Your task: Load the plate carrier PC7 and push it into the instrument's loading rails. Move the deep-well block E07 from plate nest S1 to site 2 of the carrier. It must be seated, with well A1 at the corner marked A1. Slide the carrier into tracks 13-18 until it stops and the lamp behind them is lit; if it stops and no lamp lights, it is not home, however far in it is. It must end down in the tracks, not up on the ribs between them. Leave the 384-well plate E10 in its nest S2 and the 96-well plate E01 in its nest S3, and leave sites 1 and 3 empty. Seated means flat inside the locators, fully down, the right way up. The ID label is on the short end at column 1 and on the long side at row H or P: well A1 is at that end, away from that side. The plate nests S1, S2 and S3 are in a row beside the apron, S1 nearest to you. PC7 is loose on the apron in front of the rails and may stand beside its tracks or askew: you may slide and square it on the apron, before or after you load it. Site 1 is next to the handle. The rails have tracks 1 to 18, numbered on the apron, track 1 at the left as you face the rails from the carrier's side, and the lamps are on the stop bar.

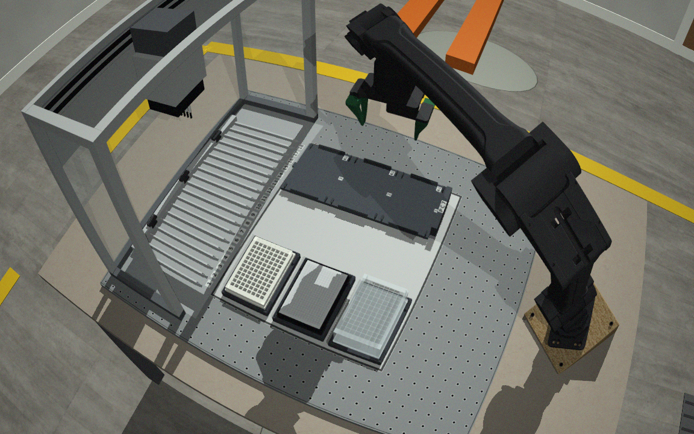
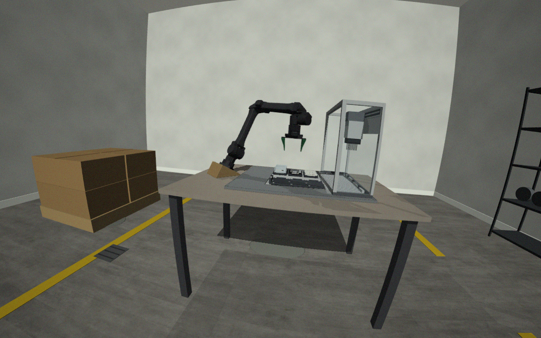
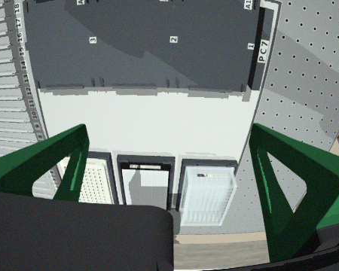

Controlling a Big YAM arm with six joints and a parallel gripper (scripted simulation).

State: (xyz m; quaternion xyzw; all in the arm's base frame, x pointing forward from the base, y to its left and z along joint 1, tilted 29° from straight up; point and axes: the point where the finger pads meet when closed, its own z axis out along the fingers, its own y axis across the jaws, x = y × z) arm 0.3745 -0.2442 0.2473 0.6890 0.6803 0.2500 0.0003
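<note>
My hand is 80 mm past the nest S1, 260 mm to the right of it and 200 mm above it. The rest, counted from my hand: pipetting head (380 mm ahead, 120 mm to the left, 140 mm above); then white 96-well plate E01 (140 mm ahead, 260 mm to the left, 180 mm below); then dark carrier PC7 (40 mm ahead, 10 mm to the right, 190 mm below).
</note>
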